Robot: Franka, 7 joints.
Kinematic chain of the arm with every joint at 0, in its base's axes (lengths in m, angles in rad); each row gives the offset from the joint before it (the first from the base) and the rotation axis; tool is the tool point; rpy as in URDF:
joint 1: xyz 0 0 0.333 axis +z
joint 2: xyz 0 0 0 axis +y
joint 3: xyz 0 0 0.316 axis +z
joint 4: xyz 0.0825 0 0 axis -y
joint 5: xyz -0.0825 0 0.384 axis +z
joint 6: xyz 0 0 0 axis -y
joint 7: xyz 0.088 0 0 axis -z
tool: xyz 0 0 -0.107 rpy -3.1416 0 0
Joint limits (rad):
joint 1: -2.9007..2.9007
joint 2: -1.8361..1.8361
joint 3: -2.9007..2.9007
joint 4: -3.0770..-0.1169
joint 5: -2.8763..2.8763
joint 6: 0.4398..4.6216
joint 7: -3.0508..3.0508
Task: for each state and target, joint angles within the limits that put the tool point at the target. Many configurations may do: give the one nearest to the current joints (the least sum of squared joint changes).
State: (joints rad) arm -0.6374 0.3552 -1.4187 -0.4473 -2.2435 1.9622 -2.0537
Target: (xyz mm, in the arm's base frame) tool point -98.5 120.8 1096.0
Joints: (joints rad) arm -0.7544 -0.0717 -1.4899 -0.1169 -2.2641 1.2990 -2.0537
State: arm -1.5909 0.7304 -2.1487 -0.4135 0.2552 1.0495 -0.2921
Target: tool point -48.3 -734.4 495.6
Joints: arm -1.3680 1.3888 -1.9804 -0.1630 0.3771 1.1723 -0.2921
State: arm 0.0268 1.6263 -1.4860 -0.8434 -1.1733 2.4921 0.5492
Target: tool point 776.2 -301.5 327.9
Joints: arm 0.1810 1.5501 -1.5286 -0.8913 -1.1737 2.4637 0.5492
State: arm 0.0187 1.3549 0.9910 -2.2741 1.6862 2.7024 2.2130
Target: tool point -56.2 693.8 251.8
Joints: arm 0.6509 1.3287 1.3150 -1.6697 1.6602 2.5632 2.2130
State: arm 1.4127 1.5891 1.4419 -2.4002 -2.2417 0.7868 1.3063
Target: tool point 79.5 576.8 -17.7
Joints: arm 0.7879 1.5725 0.9842 -1.6497 -2.3611 0.9263 1.3063
